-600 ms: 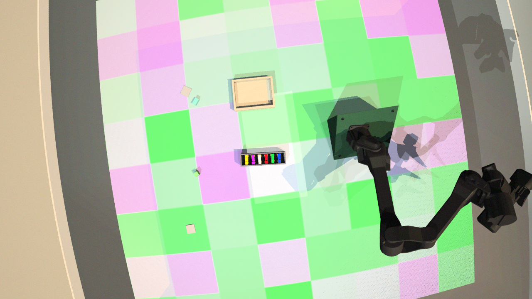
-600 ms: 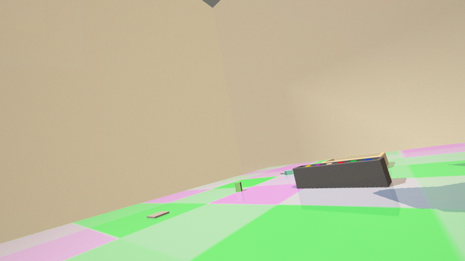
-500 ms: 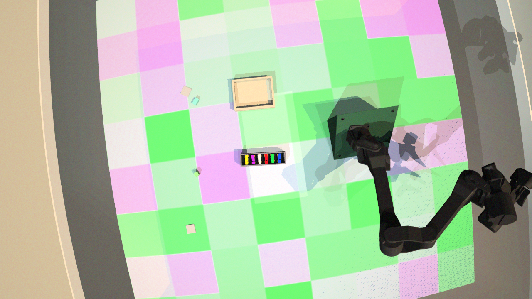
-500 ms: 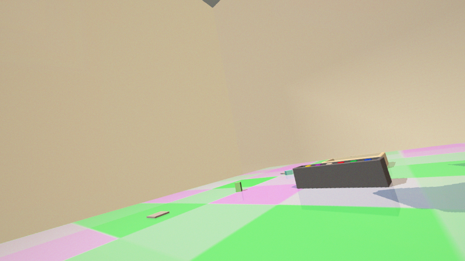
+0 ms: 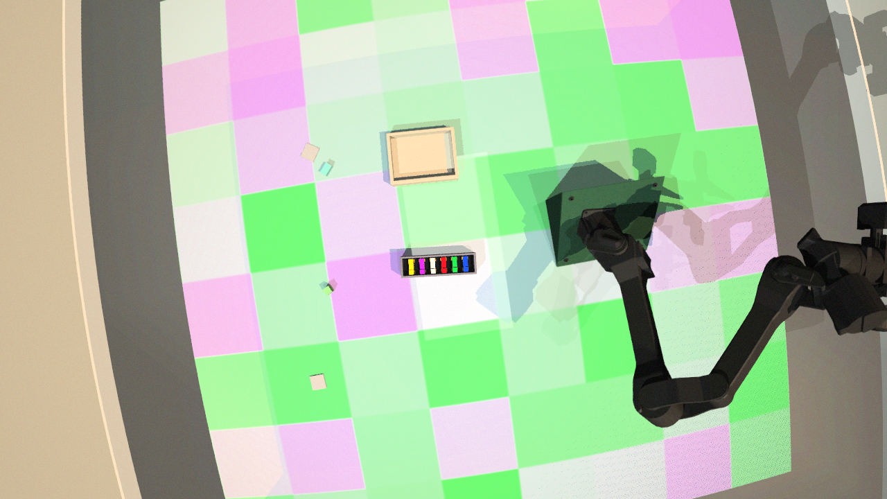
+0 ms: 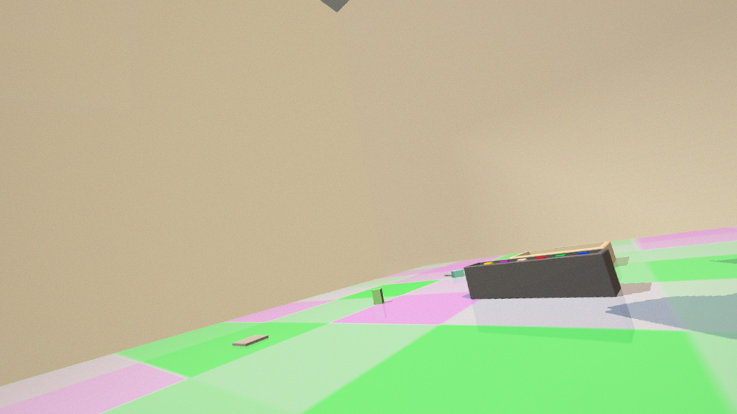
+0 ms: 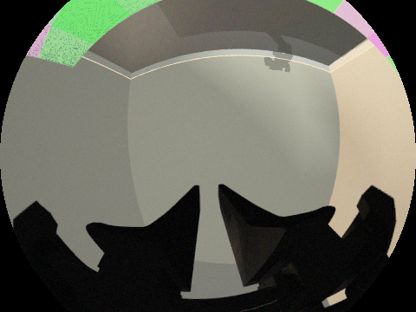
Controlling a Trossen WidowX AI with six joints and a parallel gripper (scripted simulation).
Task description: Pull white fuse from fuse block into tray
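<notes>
Right now my gripper tip is 740 mm short of the white fuse, 60 mm to the left of it and 340 mm above it. From my gripper tip the other things lie so: beige tray 740 mm ahead, 270 mm to the right, 360 mm below; green cube 950 mm ahead, 20 mm to the right, 350 mm below; teal bit 940 mm ahead, 260 mm to the right, 360 mm below.
</notes>
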